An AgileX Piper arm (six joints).
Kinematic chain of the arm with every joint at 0, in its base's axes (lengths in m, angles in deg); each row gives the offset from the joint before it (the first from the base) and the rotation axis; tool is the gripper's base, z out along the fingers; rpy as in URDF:
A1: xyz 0 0 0.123 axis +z
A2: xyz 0 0 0 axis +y
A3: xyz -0.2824 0 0.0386 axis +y
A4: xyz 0.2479 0 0.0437 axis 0.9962 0 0.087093
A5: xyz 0 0 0 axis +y
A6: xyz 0.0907 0 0.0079 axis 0.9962 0 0.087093
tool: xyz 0 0 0 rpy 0 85 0
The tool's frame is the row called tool.
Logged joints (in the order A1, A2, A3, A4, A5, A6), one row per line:
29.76 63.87 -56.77 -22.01 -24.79 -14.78
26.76 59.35 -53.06 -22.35 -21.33 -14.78
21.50 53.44 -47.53 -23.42 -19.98 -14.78
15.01 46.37 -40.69 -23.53 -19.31 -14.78
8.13 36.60 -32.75 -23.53 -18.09 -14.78
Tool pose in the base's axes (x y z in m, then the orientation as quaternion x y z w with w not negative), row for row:
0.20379 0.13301 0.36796 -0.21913 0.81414 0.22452 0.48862
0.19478 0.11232 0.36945 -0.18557 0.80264 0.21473 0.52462
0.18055 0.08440 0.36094 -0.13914 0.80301 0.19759 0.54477
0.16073 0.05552 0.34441 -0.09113 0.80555 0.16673 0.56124
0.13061 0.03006 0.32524 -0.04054 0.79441 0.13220 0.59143
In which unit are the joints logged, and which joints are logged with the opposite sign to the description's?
The joints are logged in degrees. Opposite sign: A4, A5.
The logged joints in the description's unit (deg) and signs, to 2 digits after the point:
29.76 63.87 -56.77 22.01 24.79 -14.78
26.76 59.35 -53.06 22.35 21.33 -14.78
21.50 53.44 -47.53 23.42 19.98 -14.78
15.01 46.37 -40.69 23.53 19.31 -14.78
8.13 36.60 -32.75 23.53 18.09 -14.78

